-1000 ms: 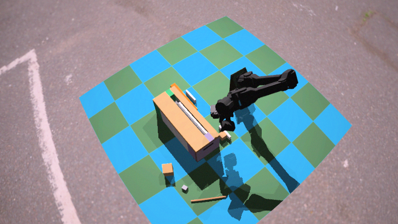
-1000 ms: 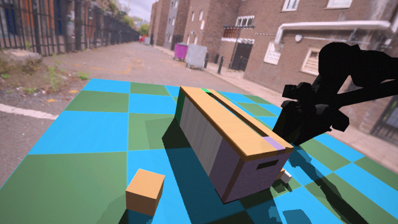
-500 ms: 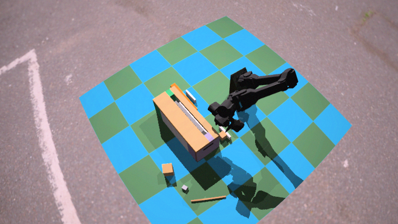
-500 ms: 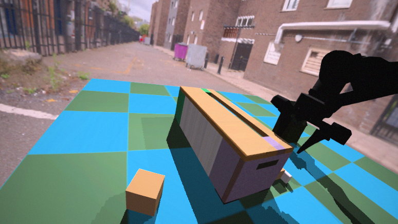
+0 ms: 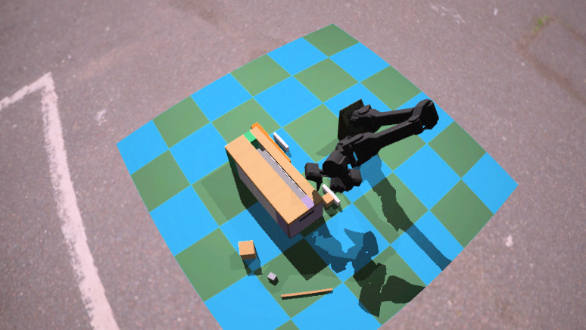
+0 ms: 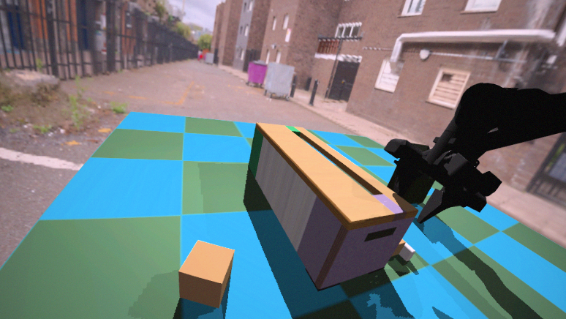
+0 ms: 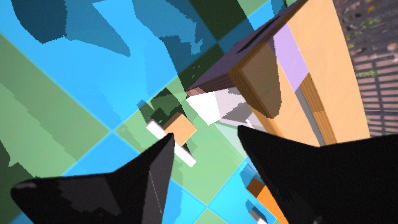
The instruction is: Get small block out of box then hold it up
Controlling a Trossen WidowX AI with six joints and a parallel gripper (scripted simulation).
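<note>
Now: the block 8 cm below my gripper tip and 1 cm behind it. Round my gripper tip: box: 16 cm to the right, 6 cm ahead, 3 cm below; then thin wooden stick: 27 cm ahead, 21 cm to the left, 9 cm below.
</note>
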